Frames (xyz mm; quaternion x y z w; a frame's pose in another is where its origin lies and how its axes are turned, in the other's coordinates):
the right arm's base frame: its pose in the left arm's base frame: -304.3 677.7 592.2 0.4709 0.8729 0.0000 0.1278
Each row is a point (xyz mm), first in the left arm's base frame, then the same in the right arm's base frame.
Working: the left arm's base frame: its pose in the right arm's base frame: -584.4 -198.3 722.3 -0.4709 -0.8729 0.0000 0.1278

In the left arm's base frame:
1: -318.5 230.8 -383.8
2: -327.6 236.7 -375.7
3: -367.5 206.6 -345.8
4: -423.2 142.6 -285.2
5: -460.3 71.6 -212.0
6: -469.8 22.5 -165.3
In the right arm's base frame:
1: -142.2 -377.9 994.7
2: -134.4 -381.1 984.2
3: -144.9 -427.0 950.0
4: -181.8 -501.1 886.6
5: -237.1 -562.3 816.1
6: -282.9 -591.9 774.7

